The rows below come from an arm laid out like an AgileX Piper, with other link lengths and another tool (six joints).
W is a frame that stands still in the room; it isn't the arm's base.
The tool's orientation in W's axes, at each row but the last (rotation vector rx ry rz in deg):
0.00 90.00 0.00
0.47 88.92 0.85
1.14 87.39 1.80
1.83 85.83 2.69
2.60 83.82 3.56
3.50 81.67 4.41
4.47 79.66 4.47
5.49 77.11 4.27
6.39 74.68 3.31
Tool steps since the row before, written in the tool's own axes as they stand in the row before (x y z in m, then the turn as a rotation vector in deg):
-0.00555 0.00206 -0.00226 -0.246 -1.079 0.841
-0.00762 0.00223 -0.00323 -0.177 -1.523 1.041
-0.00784 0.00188 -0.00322 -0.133 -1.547 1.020
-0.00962 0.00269 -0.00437 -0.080 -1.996 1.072
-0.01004 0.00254 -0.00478 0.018 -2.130 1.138
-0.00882 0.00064 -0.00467 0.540 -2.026 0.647
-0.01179 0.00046 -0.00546 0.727 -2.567 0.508
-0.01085 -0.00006 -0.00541 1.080 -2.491 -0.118
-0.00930 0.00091 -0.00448 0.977 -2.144 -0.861
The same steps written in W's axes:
-0.00226 0.00206 0.00555 0.841 -1.079 0.246
-0.00338 0.00210 0.00759 1.044 -1.521 0.174
-0.00359 0.00160 0.00774 1.025 -1.544 0.129
-0.00508 0.00216 0.00940 1.086 -1.989 0.057
-0.00586 0.00180 0.00962 1.164 -2.115 -0.042
-0.00589 -0.00017 0.00808 0.751 -1.967 -0.618
-0.00747 -0.00068 0.01062 0.652 -2.485 -0.881
-0.00768 -0.00110 0.00932 0.121 -2.354 -1.352
-0.00675 0.00015 0.00786 -0.616 -1.984 -1.407

